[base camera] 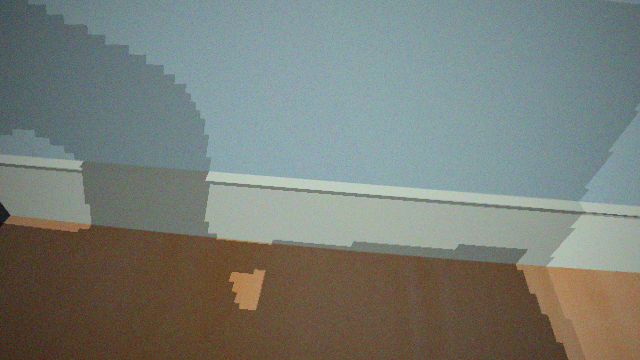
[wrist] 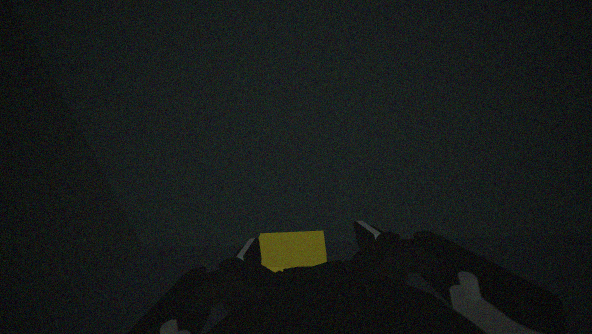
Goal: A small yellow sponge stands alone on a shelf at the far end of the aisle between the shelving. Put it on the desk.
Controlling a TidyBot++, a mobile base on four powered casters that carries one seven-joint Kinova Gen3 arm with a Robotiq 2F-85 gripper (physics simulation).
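Places are measured from the arm's base along level axes (x right, y back, z down), in metres.
Pixels of known places: gripper, fingertip midpoint: [wrist: 307, 240].
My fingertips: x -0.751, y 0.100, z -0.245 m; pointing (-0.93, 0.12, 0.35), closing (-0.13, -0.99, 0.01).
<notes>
Behind a point stands the place of what it marks.
The yellow sponge [wrist: 294, 249] @[y 0.126, x -0.808, z -0.182 m] shows low in the wrist view, a little left of the middle, on a dark surface. Its lower edge is hidden behind the dark gripper body. My gripper [wrist: 307, 240] @[y 0.100, x -0.751, z -0.245 m] is open, with its fingertips wide apart. The sponge shows between the fingertips, close beside the left one, with a gap to the right one. Whether the left finger touches it cannot be told. The base camera view does not show the sponge, the gripper or the desk.
In the base camera view a blue-grey wall [base camera: 375, 100] @[y -0.379, x 0.040, z 0.216 m] with a pale skirting board [base camera: 375, 220] @[y -0.365, x 0.054, z 0.344 m] runs across above the brown floor [base camera: 375, 310] @[y -0.296, x 0.056, z 0.397 m]. Broad shadows fall on the wall and floor. A small dark corner of something shows at the left edge. The wrist view is very dark.
</notes>
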